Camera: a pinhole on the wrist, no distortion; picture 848 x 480 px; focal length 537.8 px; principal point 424.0 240.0 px. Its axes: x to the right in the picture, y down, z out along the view. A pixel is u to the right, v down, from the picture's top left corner.
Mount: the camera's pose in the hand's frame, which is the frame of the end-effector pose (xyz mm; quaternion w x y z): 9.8 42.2 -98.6 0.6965 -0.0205 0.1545 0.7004
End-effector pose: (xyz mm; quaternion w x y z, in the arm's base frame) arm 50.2 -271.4 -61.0 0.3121 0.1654 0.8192 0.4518
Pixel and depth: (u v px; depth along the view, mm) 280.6 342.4 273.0
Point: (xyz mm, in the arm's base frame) 165.6 -123.5 -106.9
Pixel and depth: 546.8 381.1 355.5
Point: 218.1 -17.5 28.1
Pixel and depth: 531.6 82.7 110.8
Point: -0.2 -191.8 -5.3
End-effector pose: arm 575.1 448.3 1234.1 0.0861 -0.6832 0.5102 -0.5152
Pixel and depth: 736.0 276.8 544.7
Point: 554.9 29.9 805.2
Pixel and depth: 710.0 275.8 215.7
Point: 512.2 293.6 1084.4
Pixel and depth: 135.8 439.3 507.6
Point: 1020.8 350.4 1029.0
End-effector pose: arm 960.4 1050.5 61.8 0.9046 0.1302 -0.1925 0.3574
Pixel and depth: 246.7 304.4 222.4
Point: 925.8 1034.6 197.6
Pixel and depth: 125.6 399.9 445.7
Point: 895.3 818.3 406.4
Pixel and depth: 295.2 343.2 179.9
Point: 913.3 1055.5 150.8
